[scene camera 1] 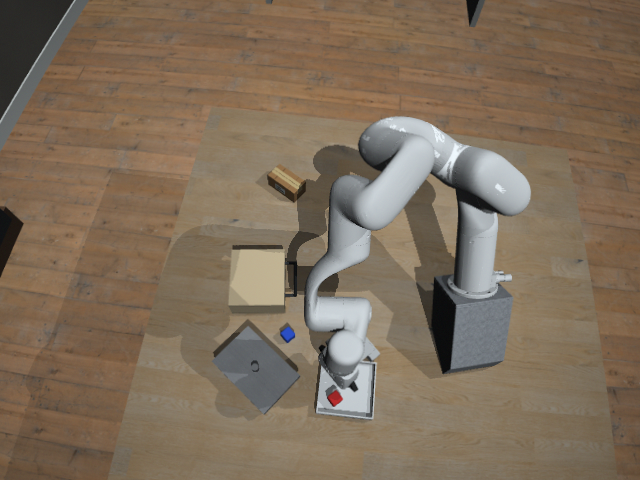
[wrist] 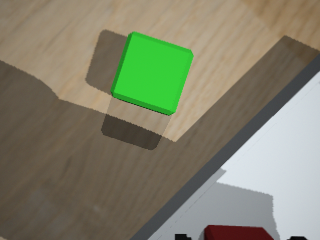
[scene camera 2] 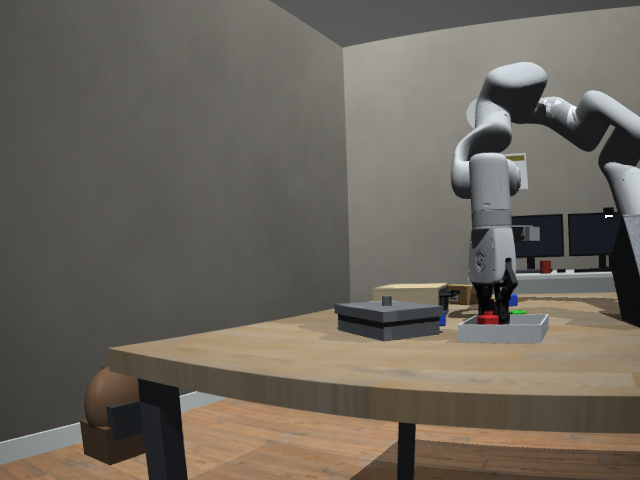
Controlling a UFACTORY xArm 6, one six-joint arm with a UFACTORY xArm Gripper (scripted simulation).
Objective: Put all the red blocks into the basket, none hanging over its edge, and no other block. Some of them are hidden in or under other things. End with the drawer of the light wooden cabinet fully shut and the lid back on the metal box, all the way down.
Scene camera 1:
white basket: 360,404
brown cardboard box: 283,180
light wooden cabinet: 257,276
grey lid: 264,384
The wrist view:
white basket: 264,185
green block: 151,73
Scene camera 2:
my gripper: 493,321
white basket: 513,332
grey lid: 386,310
grey metal box: 387,331
